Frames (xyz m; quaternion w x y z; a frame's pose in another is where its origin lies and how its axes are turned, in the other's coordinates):
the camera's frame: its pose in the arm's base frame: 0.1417 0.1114 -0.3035 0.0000 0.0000 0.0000 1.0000
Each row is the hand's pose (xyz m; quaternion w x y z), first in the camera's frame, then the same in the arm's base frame.
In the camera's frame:
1: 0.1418 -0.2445 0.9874 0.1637 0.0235 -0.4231 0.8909
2: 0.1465 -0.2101 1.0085 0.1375 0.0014 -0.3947 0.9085
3: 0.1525 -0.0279 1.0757 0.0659 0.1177 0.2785 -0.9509
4: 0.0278 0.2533 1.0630 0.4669 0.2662 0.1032 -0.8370
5: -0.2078 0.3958 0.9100 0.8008 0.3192 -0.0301 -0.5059
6: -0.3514 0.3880 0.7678 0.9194 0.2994 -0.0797 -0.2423
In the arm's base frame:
1: -0.0001 0.3559 0.6839 0.8909 -0.4231 -0.0235 -0.1637
2: -0.0048 0.3215 0.7050 0.9085 -0.3947 -0.0014 -0.1375
3: -0.0108 0.1393 0.7722 0.9509 -0.2785 0.1177 0.0659
4: 0.1139 -0.1419 0.7595 0.8370 -0.1032 0.2662 0.4669
5: 0.3495 -0.2844 0.6065 0.5059 0.0301 0.3192 0.8008
6: 0.4931 -0.2766 0.4643 0.2423 0.0797 0.2994 0.9194

